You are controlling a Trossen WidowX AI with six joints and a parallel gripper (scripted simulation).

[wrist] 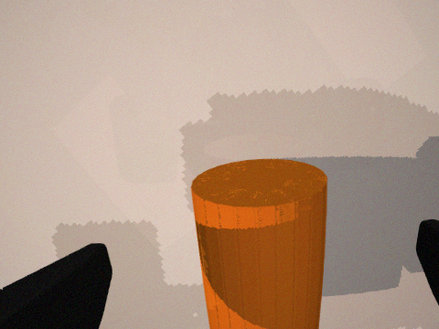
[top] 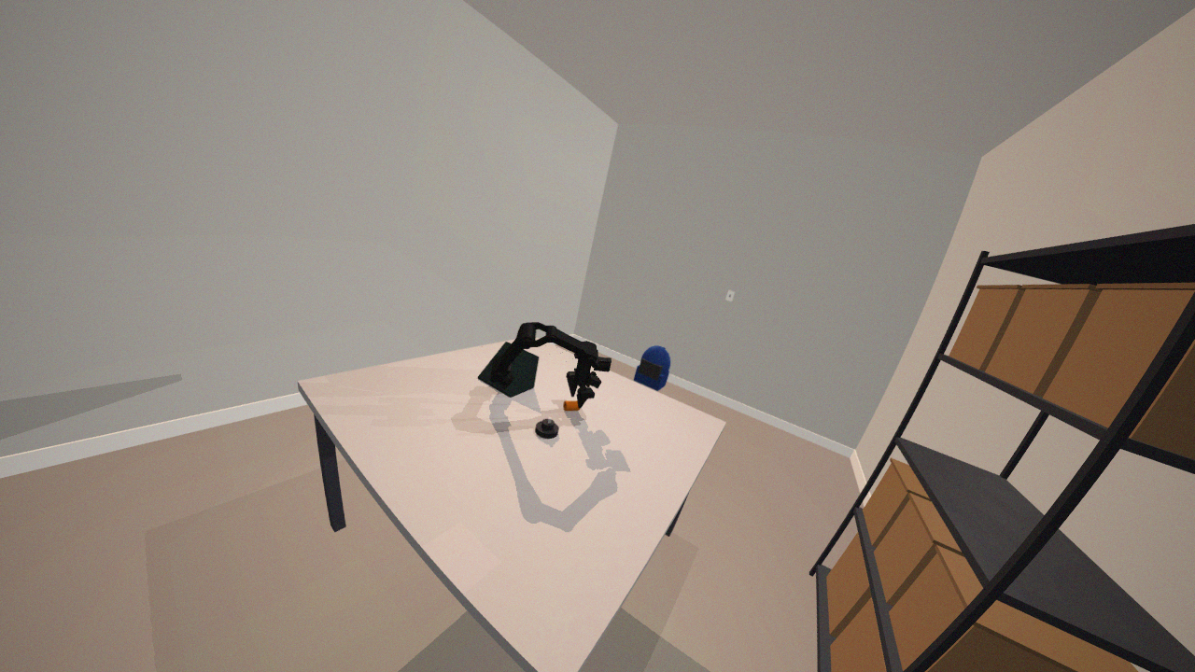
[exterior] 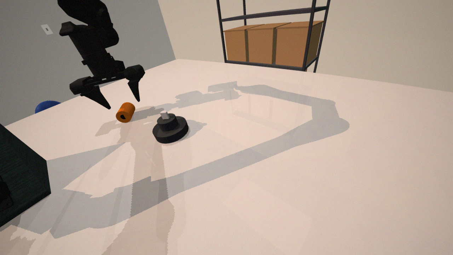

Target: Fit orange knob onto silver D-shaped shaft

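My gripper tip is 2 cm above the orange knob. From my gripper tip the other things lie so: round black pedestal (21 cm to the right, 5 cm ahead, 1 cm below).
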